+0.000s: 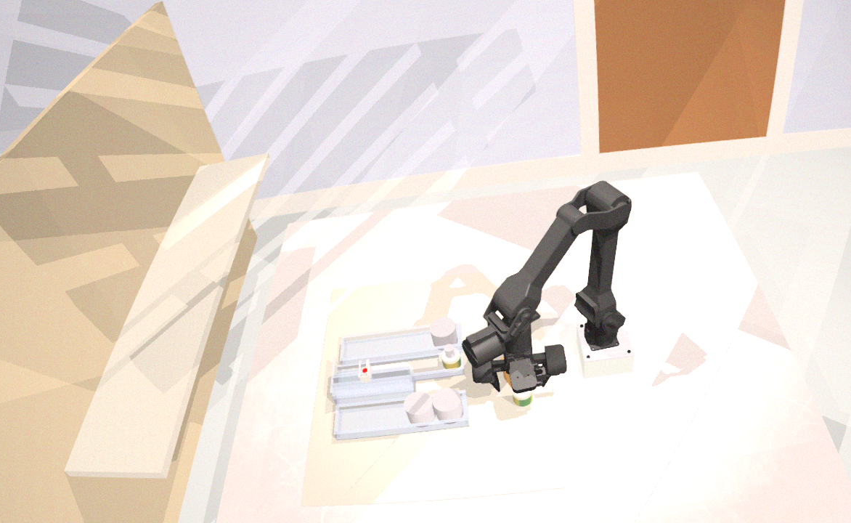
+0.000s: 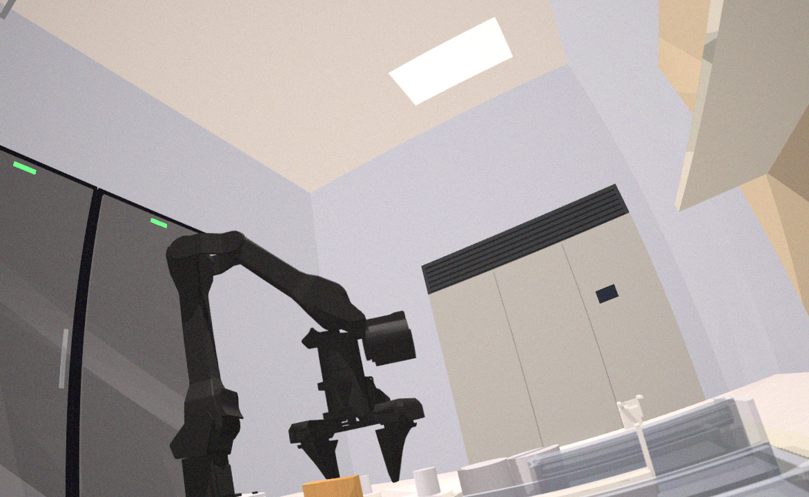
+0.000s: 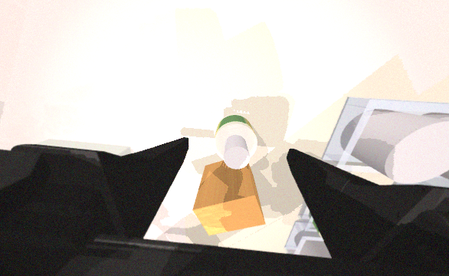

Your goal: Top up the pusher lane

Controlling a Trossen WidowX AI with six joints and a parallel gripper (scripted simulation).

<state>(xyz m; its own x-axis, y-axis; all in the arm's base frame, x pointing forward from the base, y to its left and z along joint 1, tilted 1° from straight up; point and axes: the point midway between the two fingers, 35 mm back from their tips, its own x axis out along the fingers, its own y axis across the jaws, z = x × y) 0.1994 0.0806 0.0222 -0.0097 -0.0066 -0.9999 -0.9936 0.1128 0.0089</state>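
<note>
The orange box is 1 cm behind my gripper tip, 6 cm to the right of it and 2 cm below it. The rest, counted from my gripper tip: wooden shelf (64 cm ahead, 17 cm to the right, 32 cm above); then red dot (32 cm ahead, 11 cm to the right, 2 cm above).
</note>
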